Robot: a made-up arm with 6 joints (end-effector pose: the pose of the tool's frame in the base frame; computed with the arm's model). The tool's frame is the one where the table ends. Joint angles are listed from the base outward.
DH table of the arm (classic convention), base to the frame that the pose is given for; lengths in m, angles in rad. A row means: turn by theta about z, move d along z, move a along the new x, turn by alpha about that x. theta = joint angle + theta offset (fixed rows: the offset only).
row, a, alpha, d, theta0
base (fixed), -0.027, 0, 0, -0.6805
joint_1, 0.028, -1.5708, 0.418, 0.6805
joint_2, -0.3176, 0, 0, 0.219
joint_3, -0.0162, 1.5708, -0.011, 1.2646
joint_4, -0.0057, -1.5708, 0.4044, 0
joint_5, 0.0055, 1.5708, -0.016, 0
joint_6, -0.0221, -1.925, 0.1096, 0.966
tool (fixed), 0, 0, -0.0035, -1.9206
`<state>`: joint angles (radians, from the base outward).
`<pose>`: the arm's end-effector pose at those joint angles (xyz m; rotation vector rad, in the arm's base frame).
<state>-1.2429 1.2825 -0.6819 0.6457 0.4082 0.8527</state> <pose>0.1050 -0.3827 0.4483 1.1526 0.1664 -1.7312</pose>
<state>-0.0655 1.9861 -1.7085 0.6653 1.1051 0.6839</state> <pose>0.6159 -0.0049 0.5069 0.5815 1.0187 -0.2336</pose>
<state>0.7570 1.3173 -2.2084 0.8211 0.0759 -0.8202</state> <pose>0.2203 0.1955 1.1684 0.1168 -1.4058 0.2098</pose>
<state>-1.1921 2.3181 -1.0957 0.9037 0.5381 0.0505</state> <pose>0.1540 -0.4111 0.1262 1.0363 0.9268 -1.2753</pose>
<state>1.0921 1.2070 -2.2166 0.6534 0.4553 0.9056</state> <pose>0.1008 0.2403 1.1515 1.2892 -0.0919 1.0688</pose>
